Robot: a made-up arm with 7 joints. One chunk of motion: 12 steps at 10 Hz.
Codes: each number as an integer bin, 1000 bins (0 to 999) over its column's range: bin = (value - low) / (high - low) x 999, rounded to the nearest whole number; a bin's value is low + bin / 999 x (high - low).
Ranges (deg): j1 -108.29..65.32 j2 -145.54..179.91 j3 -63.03..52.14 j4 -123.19..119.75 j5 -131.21..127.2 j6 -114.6..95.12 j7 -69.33..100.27
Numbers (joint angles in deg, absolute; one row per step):
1: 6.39 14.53 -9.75 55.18 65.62 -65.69 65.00
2: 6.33 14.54 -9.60 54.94 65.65 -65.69 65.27
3: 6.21 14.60 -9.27 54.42 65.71 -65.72 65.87
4: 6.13 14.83 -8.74 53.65 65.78 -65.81 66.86
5: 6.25 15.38 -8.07 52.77 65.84 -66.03 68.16
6: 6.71 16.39 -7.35 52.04 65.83 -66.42 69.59
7: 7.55 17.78 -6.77 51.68 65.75 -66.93 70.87
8: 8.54 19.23 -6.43 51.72 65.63 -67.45 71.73
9: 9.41 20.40 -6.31 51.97 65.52 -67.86 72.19
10: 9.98 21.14 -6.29 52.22 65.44 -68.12 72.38
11: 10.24 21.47 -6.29 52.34 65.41 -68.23 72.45
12: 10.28 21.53 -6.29 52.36 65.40 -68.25 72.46
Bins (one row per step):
1: 660 491 462 733 761 233 791
2: 660 491 463 732 761 233 793
3: 659 492 466 730 761 233 796
4: 658 492 471 727 762 232 802
5: 659 494 477 724 762 231 810
6: 662 497 483 721 762 230 818
7: 667 501 488 719 761 227 826
8: 672 506 491 719 761 225 831
9: 677 509 492 720 761 223 834
10: 681 512 492 721 760 221 835
11: 682 513 492 722 760 221 835
12: 682 513 492 722 760 221 835

